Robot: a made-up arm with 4 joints.
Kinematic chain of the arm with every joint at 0, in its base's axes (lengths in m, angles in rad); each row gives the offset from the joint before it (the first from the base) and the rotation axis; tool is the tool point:
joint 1: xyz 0 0 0.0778 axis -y
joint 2: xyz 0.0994 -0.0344 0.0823 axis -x
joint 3: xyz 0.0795 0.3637 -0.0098 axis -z
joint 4: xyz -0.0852 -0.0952 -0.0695 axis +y
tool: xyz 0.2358 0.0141 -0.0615
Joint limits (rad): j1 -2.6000..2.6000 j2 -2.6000..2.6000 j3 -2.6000..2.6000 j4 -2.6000..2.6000
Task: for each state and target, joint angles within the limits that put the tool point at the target. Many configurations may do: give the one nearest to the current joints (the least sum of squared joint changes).
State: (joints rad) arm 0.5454 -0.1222 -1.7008 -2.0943
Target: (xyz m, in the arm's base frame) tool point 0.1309 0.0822 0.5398
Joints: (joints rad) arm 0.4207 -0.6466 -1.9685 -2.0559
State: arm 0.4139 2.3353 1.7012 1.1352
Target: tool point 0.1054 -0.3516 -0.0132
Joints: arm 0.2284 1.8840 1.7481 0.4745
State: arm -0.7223 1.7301 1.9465 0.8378
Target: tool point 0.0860 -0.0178 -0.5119
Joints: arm -0.2424 1.0465 2.2246 1.7228
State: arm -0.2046 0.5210 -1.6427 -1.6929
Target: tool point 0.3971 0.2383 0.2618
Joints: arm -0.4667 -0.3192 -1.8886 -1.6845
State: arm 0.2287 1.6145 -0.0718 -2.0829
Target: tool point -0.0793 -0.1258 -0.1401
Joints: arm -0.0316 2.1971 0.0648 -2.5496
